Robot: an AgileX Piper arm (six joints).
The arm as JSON. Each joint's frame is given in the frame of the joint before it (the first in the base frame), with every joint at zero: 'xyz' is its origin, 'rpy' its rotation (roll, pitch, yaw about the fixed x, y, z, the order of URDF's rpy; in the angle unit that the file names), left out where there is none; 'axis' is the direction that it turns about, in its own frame. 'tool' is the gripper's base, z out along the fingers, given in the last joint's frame.
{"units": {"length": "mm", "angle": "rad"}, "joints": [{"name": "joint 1", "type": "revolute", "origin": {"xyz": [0.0, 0.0, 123.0], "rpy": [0.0, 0.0, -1.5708]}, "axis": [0.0, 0.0, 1.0]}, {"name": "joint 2", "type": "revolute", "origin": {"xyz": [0.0, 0.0, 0.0], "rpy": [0.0, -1.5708, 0.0]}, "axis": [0.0, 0.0, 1.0]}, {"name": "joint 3", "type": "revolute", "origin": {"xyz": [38.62, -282.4, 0.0], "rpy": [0.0, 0.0, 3.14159]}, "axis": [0.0, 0.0, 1.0]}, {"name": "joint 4", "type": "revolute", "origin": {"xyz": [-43.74, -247.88, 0.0], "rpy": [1.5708, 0.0, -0.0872]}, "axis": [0.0, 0.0, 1.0]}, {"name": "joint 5", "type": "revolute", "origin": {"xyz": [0.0, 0.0, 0.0], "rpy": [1.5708, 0.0, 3.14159]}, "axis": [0.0, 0.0, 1.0]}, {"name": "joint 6", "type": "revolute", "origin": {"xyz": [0.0, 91.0, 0.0], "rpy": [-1.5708, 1.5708, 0.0]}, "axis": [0.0, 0.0, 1.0]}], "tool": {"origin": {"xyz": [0.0, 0.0, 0.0], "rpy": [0.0, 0.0, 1.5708]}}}
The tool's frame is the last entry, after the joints.
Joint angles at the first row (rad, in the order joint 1, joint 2, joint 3, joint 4, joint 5, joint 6):
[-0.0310 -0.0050 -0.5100 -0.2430 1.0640 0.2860]
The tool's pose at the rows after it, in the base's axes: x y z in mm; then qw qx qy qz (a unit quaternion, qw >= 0):
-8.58 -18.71 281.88 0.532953 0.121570 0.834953 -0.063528
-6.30 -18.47 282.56 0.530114 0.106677 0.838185 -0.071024
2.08 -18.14 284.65 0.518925 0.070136 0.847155 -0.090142
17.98 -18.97 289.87 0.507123 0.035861 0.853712 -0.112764
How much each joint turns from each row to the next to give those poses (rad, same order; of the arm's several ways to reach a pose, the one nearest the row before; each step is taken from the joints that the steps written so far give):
[0.0000 0.0010 0.0000 0.0020 -0.0020 -0.0410]
[0.0001 0.0120 0.0000 0.0029 -0.0080 -0.0329]
[-0.0001 0.0450 0.0000 0.0041 -0.0260 -0.0781]
[0.0001 0.0840 -0.0040 -0.0141 -0.0600 -0.0609]

